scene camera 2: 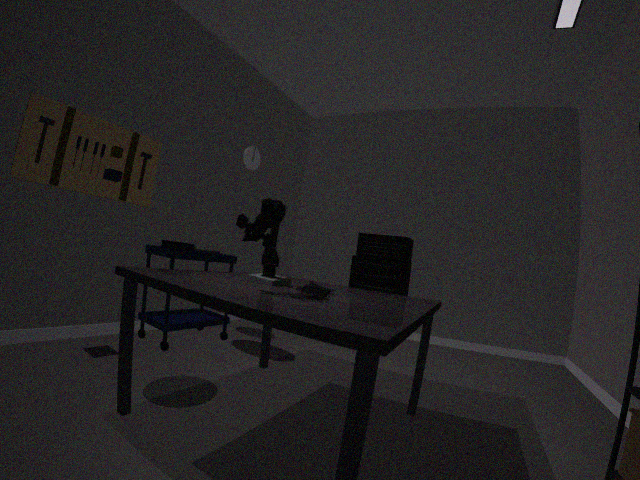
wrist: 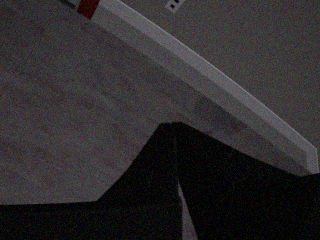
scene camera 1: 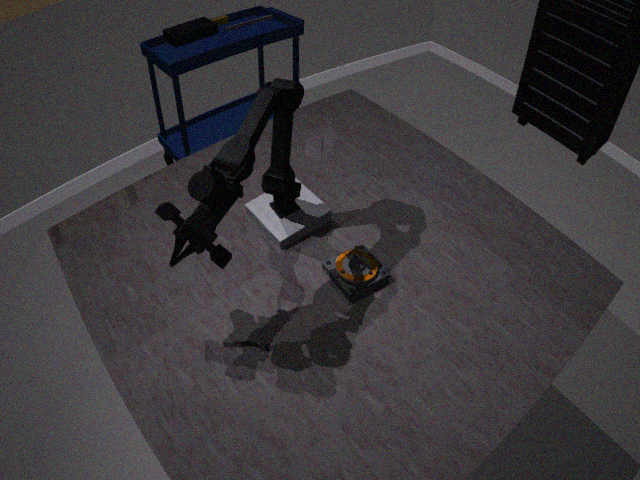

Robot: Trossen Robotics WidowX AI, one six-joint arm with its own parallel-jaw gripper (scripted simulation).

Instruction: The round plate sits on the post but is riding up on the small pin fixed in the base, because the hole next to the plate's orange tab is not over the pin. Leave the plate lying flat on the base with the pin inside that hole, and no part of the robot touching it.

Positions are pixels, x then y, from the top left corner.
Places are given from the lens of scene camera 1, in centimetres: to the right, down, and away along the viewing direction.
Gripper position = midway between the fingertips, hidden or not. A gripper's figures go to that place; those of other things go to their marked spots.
my gripper [scene camera 1: 170,265]: -31, 5, 96
base [scene camera 1: 351,290]: 8, 12, 115
